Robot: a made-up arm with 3 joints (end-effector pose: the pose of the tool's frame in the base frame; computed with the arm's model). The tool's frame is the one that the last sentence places.
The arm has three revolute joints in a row. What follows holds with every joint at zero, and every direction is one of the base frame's.
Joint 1 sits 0.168 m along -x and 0.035 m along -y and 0.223 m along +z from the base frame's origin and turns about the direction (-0.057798, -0.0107, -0.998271).
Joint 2 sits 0.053 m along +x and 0.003 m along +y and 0.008 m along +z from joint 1 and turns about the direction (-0.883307, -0.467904, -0.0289).
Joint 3 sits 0.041 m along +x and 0.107 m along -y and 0.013 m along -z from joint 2 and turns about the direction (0.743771, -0.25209, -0.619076).
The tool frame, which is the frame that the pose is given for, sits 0.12 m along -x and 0.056 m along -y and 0.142 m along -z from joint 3; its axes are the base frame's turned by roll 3.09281, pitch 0.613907 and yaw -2.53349 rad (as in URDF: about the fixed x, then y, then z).
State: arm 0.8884 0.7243 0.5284
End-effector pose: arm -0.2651 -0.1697 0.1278 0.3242 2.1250 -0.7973
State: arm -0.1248 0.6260 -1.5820
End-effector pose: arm -0.0816 -0.2406 0.4352 1.7754 -1.4259 1.3670
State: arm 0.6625 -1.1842 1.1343
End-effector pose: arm -0.0917 0.0736 0.1991 1.6206 1.1772 1.3779
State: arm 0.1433 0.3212 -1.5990
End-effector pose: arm -0.1172 -0.3019 0.3734 1.7268 -1.7231 0.9516
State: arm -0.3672 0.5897 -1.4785
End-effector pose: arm -0.0332 -0.2356 0.4116 2.0770 -1.3859 1.4061
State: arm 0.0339 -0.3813 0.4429
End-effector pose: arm -0.2125 -0.0531 0.0553 -0.0719 2.2918 0.9314
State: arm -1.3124 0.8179 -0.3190
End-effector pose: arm 0.0733 -0.1061 0.2421 -2.1182 0.9703 -0.3142
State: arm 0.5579 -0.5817 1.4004
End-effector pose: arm -0.0629 0.0285 0.1537 1.4178 1.2835 0.8938
